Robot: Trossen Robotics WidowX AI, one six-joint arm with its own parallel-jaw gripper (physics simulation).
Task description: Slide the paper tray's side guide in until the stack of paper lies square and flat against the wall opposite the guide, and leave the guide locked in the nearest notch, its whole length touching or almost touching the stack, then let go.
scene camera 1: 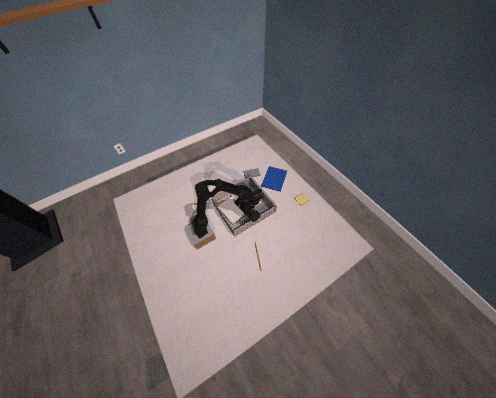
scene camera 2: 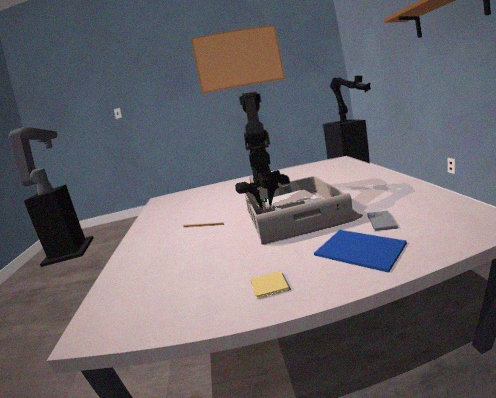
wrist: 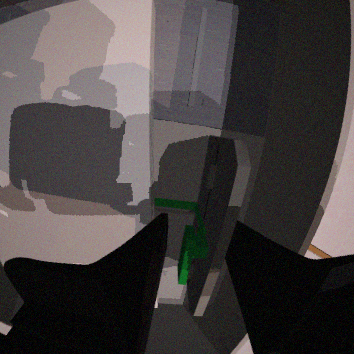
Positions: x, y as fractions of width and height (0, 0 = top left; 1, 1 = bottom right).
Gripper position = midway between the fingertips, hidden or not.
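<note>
A blue book (scene camera 2: 0.76, 0.63) rests on the table, while in the wrist view the blue book is out of frame. A yellow notepad (scene camera 2: 0.55, 0.71) rests on the table too, and in the wrist view the yellow notepad is out of frame. I see my gripper (scene camera 2: 0.54, 0.52), and I also find my gripper (wrist: 0.54, 0.62) in the wrist view.
</note>
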